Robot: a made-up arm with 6 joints.
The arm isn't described. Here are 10 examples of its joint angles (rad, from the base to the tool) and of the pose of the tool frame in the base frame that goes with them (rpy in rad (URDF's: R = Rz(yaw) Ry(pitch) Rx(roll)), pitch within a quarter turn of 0, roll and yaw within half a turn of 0; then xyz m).
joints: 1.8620 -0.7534 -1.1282 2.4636 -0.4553 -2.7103
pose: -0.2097 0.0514 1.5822 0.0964 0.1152 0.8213
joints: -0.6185 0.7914 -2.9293 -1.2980 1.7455 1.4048
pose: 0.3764 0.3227 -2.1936 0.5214 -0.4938 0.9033
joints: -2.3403 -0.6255 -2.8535 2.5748 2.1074 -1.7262
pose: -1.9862 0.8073 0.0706 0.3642 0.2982 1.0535
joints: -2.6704 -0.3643 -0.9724 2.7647 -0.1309 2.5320
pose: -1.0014 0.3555 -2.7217 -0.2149 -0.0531 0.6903
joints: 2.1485 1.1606 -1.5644 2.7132 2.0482 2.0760
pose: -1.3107 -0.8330 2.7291 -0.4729 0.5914 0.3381
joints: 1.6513 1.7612 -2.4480 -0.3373 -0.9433 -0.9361
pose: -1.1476 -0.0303 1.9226 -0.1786 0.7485 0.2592
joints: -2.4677 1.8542 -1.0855 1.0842 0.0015 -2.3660
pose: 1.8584 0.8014 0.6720 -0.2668 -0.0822 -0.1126
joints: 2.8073 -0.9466 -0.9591 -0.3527 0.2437 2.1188
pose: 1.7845 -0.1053 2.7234 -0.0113 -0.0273 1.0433
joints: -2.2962 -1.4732 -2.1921 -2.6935 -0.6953 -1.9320
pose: 0.4054 -1.2653 -1.1212 0.3371 0.2884 0.8584
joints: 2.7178 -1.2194 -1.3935 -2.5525 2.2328 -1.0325
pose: -1.3226 0.2013 0.0399 0.4042 -0.0335 0.9677
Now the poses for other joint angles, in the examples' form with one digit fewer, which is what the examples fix.
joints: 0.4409 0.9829 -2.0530 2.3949 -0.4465 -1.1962
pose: 0.934 0.791 0.011 0.673 0.150 0.412
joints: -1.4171 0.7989 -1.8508 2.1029 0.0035 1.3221
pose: -2.856 0.517 -1.414 -0.031 -0.687 0.465
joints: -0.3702 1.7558 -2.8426 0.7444 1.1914 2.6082
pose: -1.796 0.890 1.185 0.775 -0.241 0.077
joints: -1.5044 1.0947 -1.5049 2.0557 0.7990 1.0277
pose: -2.535 0.531 -0.678 0.020 -0.640 0.176
